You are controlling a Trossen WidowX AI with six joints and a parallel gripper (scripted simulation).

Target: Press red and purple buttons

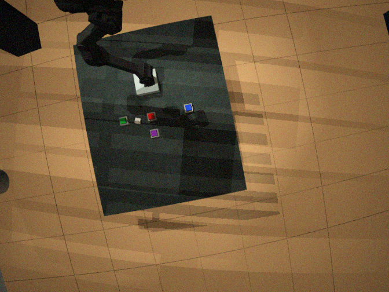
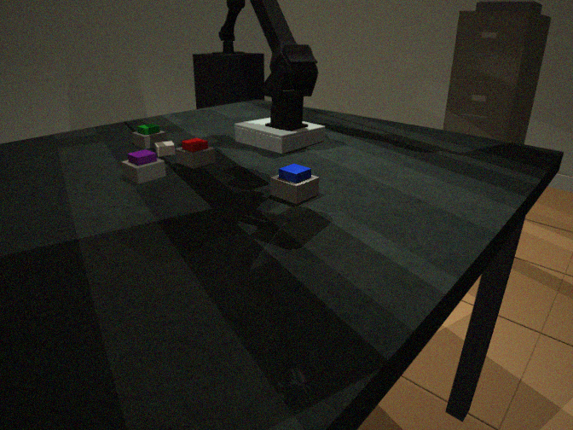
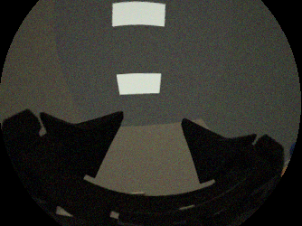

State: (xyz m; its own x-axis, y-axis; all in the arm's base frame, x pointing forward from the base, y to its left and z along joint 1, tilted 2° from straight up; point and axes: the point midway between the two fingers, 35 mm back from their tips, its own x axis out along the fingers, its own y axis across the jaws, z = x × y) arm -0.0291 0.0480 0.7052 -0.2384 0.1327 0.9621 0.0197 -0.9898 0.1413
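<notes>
Right now the red button is 26 cm ahead of my gripper tip, 11 cm to the right of it and 74 cm below it. From my gripper tip the other things lie so: blue button 27 cm ahead, 11 cm to the left, 74 cm below; then small pale block 26 cm ahead, 20 cm to the right, 76 cm below; then green button 24 cm ahead, 28 cm to the right, 74 cm below.
</notes>
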